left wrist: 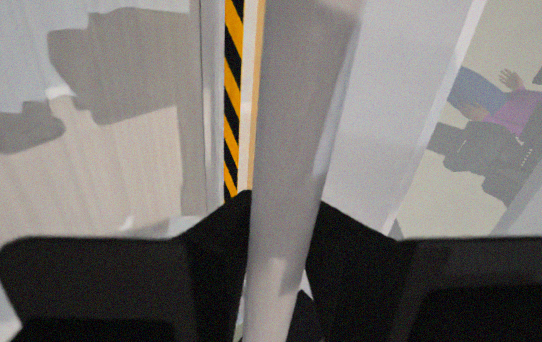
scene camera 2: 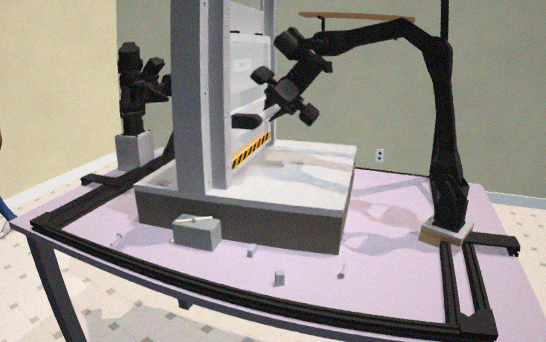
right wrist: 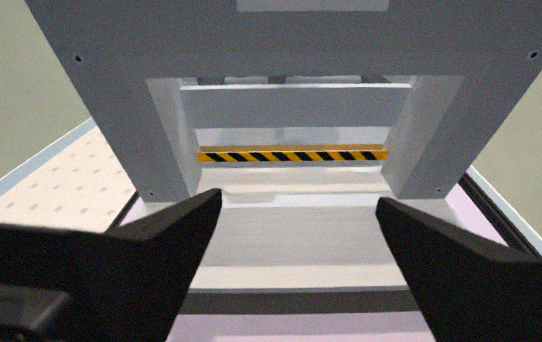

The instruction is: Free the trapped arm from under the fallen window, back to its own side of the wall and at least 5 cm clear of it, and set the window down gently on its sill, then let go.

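Frame: origin at the left arm's base, x ahead, y left, z up, level; millimetres.
Seen in the pictures: left gripper, fingertip midpoint: [right wrist: 274,101]; right gripper, fingertip midpoint: [left wrist: 514,127] [right wrist: 298,200]; left arm's base at its link origin: [scene camera 2: 449,223]; right arm's base at its link origin: [scene camera 2: 133,133].
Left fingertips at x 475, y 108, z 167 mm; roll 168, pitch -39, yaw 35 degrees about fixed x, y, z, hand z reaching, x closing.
Note:
Offsets run from my left fingertips to a thing's top centre. "*": to the spot under its first point.
The window @[* 30 mm down, 16 mm back, 80 mm left] [scene camera 2: 245,136] [right wrist: 292,107] hangs upright in the wall's tall grey frame [scene camera 2: 189,100] [right wrist: 115,100]. Its striped strip @[* 77 mm down, 8 mm ahead, 42 mm left] [scene camera 2: 251,150] [left wrist: 233,100] [right wrist: 292,156] lies low, close above the pale base; I cannot tell the exact gap to the sill. My left gripper [scene camera 2: 270,112] [left wrist: 273,200] is shut on the window's grey handle bar @[32 mm up, 30 mm back, 15 mm left] [left wrist: 305,100], which runs between both fingers. My right gripper [right wrist: 298,200] is open and empty, on the picture-left side of the wall in scene camera 2, outside the opening; there its fingers are partly hidden behind the frame.
The wall stands on a broad base [scene camera 2: 310,192]. A dark rounded block @[* 25 mm up, 91 mm back, 138 mm left] [scene camera 2: 246,121] sticks out near the window's near side. A grey box [scene camera 2: 196,233] with a pale stick and several small grey pieces lie on the table in front. Black rails [scene camera 2: 250,295] edge the table.

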